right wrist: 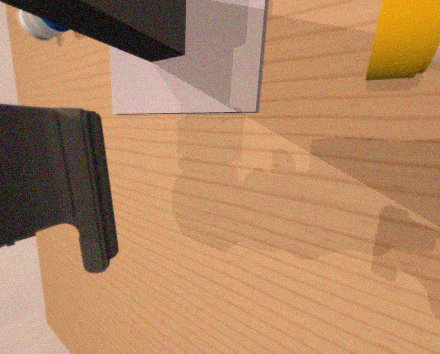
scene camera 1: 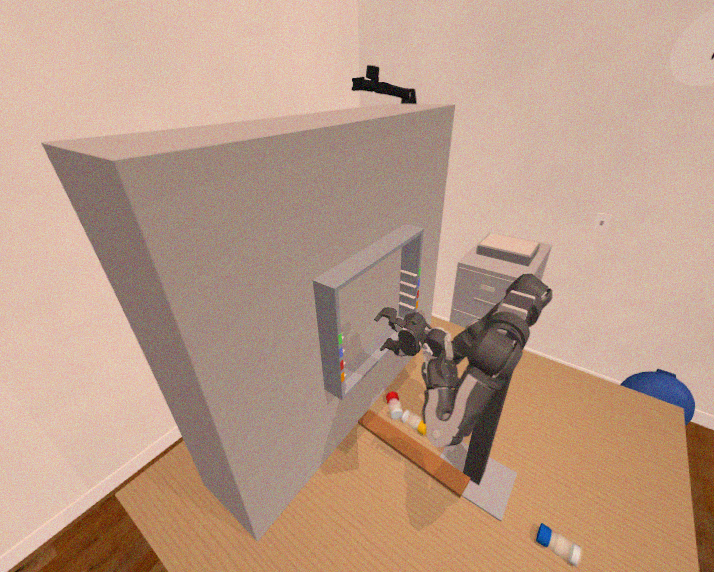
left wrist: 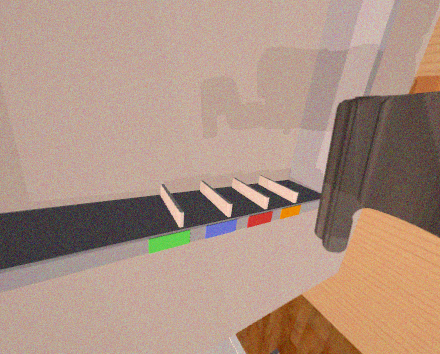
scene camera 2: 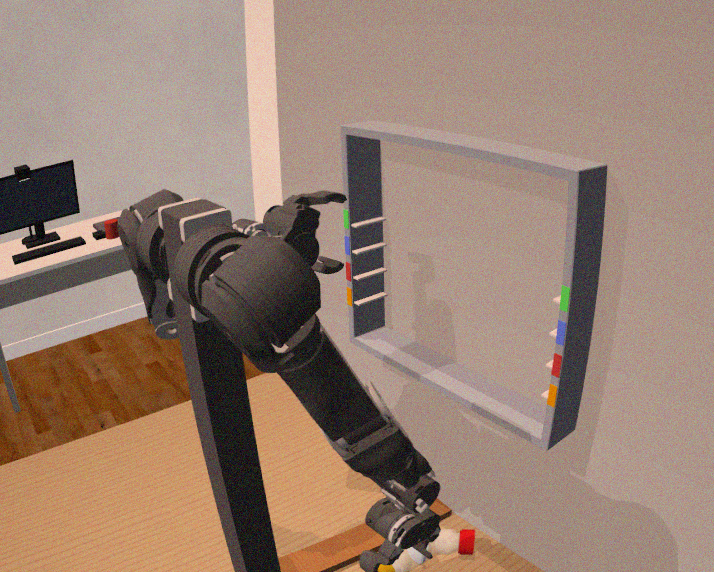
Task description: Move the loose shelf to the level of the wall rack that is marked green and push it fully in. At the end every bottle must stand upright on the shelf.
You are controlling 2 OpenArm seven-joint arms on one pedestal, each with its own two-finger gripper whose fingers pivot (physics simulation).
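Note:
The brown loose shelf (scene camera 1: 417, 455) (scene camera 2: 333, 546) lies on the table. A red-capped bottle (scene camera 1: 393, 405) (scene camera 2: 444, 541) and a yellow-capped bottle (scene camera 1: 413, 421) (scene camera 2: 411, 558) lie on their sides beside it; the yellow cap (right wrist: 402, 40) shows in the right wrist view. A blue-capped bottle (scene camera 1: 558, 545) lies apart. The wall rack (scene camera 1: 369, 262) (scene camera 2: 470, 145) holds no shelf; its green marks (scene camera 2: 346, 218) (scene camera 2: 565, 299) are the topmost. My left gripper (scene camera 1: 381, 330) (scene camera 2: 343, 232) is open and empty before the rack. My right gripper (scene camera 2: 398, 557) is open and empty, low near the two bottles.
The black pedestal (scene camera 1: 488, 431) (scene camera 2: 220, 452) stands on a pale base plate (scene camera 1: 497, 488) (right wrist: 145, 95) close to one end of the shelf. The thick grey wall (scene camera 1: 238, 297) rises from the table (scene camera 1: 595, 452) behind the rack. A cabinet (scene camera 1: 470, 291) stands in the background.

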